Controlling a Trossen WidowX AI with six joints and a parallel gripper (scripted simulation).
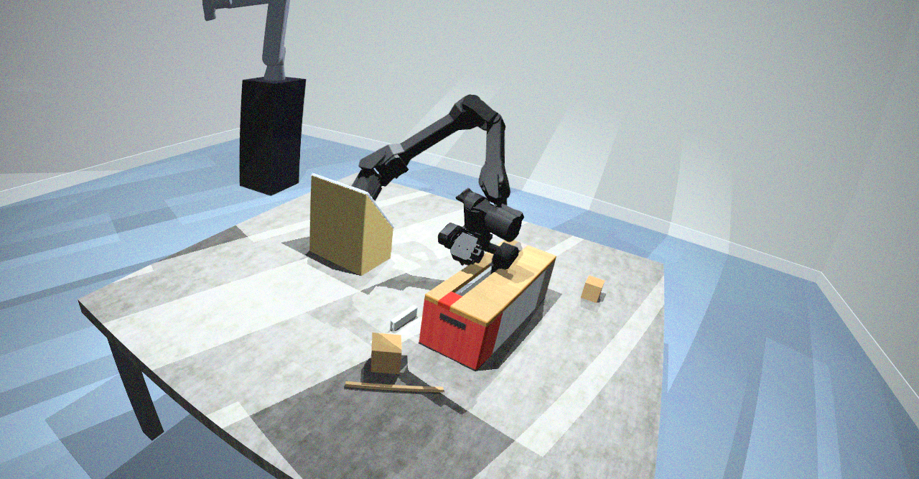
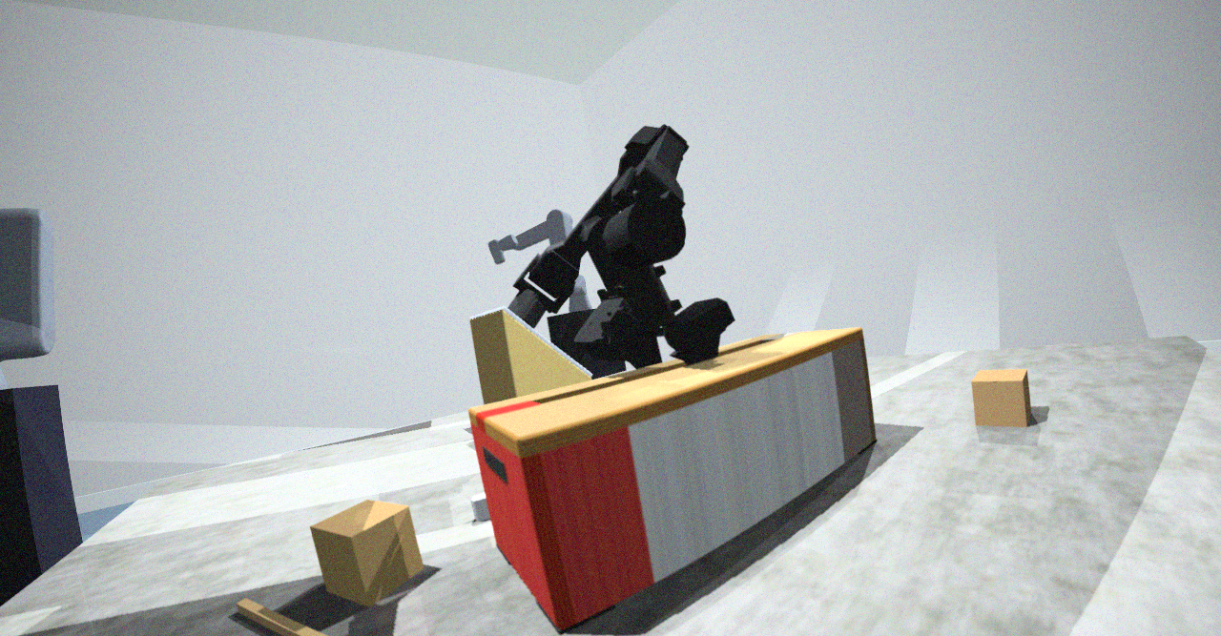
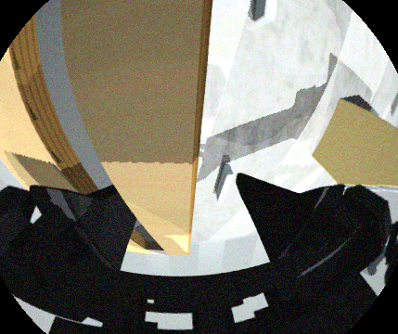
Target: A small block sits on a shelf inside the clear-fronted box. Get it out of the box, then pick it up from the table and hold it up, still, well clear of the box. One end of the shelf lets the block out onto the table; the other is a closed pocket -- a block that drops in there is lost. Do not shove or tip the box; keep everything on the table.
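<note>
The dark bluish block lies 60 mm ahead of my gripper tip and 10 mm to the left of it. From my gripper tip the other things lie so: tan cube: 340 mm to the right, 80 mm behind, 60 mm below; then long box: 60 mm to the right, 20 mm below, 20 mm ahead; then thin wooden stick: 400 mm to the right, 80 mm below, 30 mm behind.
</note>
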